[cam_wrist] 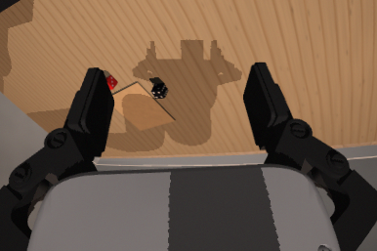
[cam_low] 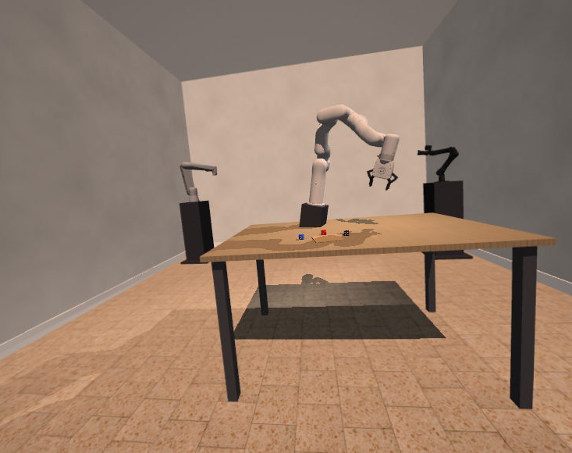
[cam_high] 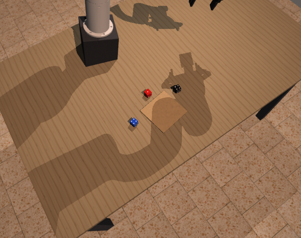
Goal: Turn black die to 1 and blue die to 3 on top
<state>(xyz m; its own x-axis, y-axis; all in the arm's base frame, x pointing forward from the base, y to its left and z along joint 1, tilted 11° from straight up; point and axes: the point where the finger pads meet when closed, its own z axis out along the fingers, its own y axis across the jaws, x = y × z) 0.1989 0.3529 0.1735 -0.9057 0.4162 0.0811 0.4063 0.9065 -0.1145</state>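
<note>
My hand is 21 cm short of the blue die, 44 cm to the left of it and 23 cm above it. Round my hand: tan mat: 22 cm ahead, 31 cm to the right, 24 cm below; then red die: 12 cm ahead, 33 cm to the right, 23 cm below; then black die: 17 cm ahead, 21 cm to the right, 23 cm below.
</note>
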